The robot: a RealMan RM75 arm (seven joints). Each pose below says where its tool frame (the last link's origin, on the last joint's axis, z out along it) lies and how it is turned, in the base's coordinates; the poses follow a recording.
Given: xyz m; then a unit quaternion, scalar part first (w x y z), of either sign.
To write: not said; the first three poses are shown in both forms.
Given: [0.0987 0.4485 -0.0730 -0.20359 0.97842 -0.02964 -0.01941]
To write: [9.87 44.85 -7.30 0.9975 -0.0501 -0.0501 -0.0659 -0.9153 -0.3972]
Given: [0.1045 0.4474 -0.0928 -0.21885 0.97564 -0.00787 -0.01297]
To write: [10.45 44.74 -9.28 0.9995 -0.0097 -0.0288 -0.0210 -0.9041 -0.4268]
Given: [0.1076 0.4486 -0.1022 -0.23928 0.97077 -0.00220 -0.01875]
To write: [10.76 44.86 -10.22 0.9993 0.0047 -0.0375 -0.0132 -0.8855 -0.4645]
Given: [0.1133 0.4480 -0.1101 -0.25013 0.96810 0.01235 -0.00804]
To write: [11.33 44.80 -11.01 0.9996 0.0279 -0.0094 0.0199 -0.8746 -0.4845]
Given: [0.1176 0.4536 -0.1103 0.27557 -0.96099 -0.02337 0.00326]
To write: [11.76 45.36 -11.03 0.9989 0.0467 0.0066 0.0431 -0.8470 -0.5298]
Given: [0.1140 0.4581 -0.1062 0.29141 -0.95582 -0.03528 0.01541]
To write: [11.40 45.81 -10.62 0.9970 0.0764 -0.0089 0.0585 -0.8277 -0.5582]
